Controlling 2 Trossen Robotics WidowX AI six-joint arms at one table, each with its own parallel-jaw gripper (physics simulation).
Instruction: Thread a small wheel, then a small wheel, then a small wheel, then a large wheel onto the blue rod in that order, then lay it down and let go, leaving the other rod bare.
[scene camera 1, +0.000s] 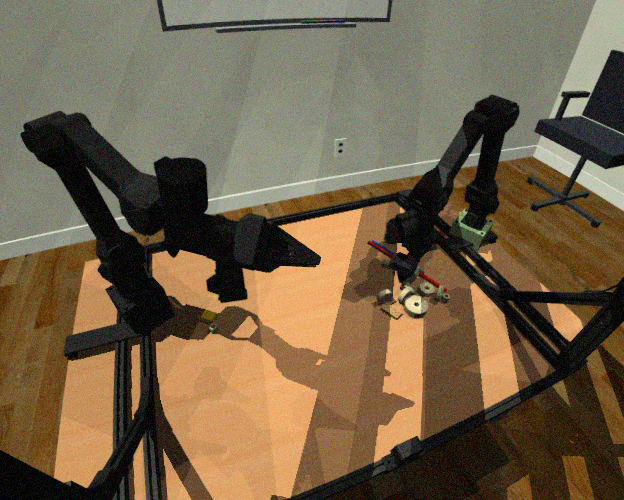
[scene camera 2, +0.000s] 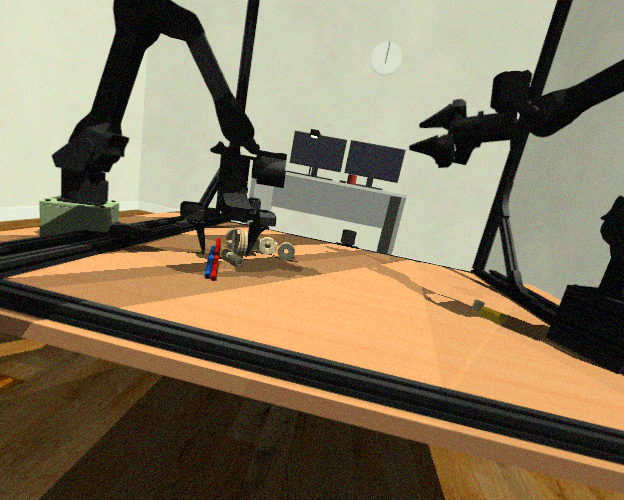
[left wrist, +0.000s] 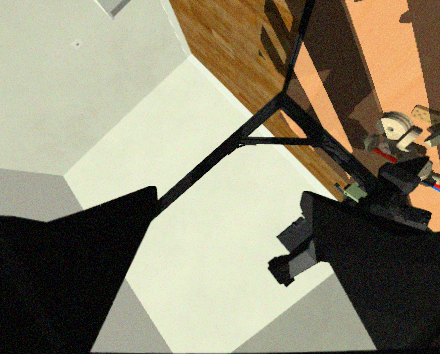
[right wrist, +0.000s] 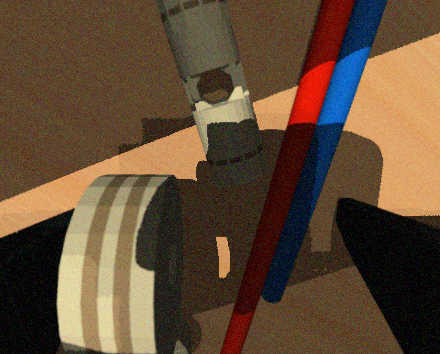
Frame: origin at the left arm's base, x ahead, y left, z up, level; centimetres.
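Seen in the pictures: left gripper, fingertip midpoint: (scene camera 1: 318, 262) (scene camera 2: 414, 136) (left wrist: 230, 195); right gripper, fingertip midpoint: (scene camera 2: 225, 254) (left wrist: 421, 169) (right wrist: 224, 210); left arm's base at its link origin: (scene camera 1: 133, 288) (scene camera 2: 620, 297); right arm's base at its link origin: (scene camera 1: 473, 221) (scene camera 2: 83, 201) (left wrist: 355, 204).
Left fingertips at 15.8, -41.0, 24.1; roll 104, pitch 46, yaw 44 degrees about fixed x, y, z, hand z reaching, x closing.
Observation:
Offsets run from my left fingertips to a thing's middle, as dx, dy, dz.
The blue rod @(+44.4, +7.2, -33.6) (scene camera 2: 209, 264) (right wrist: 344, 90) and red rod @(+43.2, +3.7, -33.6) (scene camera 2: 215, 260) (right wrist: 310, 100) lie side by side on the table, with no wheel on the parts that show. Pale large wheels @(+38.6, +0.8, -31.2) (scene camera 1: 410, 310) (scene camera 2: 235, 240) (right wrist: 107, 280) stand beside the rods; in the right wrist view they are edge-on near the picture's left finger. Small wheels (scene camera 1: 427, 288) (scene camera 2: 267, 245) lie close by, partly hidden. My right gripper (scene camera 2: 227, 252) (right wrist: 224, 210) is open, pointing down low over the rods and wheels, which show between its fingers. My left gripper (scene camera 1: 313, 259) (scene camera 2: 416, 136) (left wrist: 230, 195) is open, empty and raised far from them.
A grey tubular piece @(+40.3, +6.3, -33.1) (scene camera 2: 231, 257) (right wrist: 207, 45) with a side hole lies beside the rods. A tan perforated block @(+26.4, -2.2, -33.7) (scene camera 1: 391, 311) lies near the wheels. A yellow block @(-5.5, +29.3, -33.3) (scene camera 1: 208, 315) (scene camera 2: 490, 314) and a small grey piece @(-6.6, +25.2, -33.2) (scene camera 1: 212, 328) lie near the left arm's base. Dark rails edge the table.

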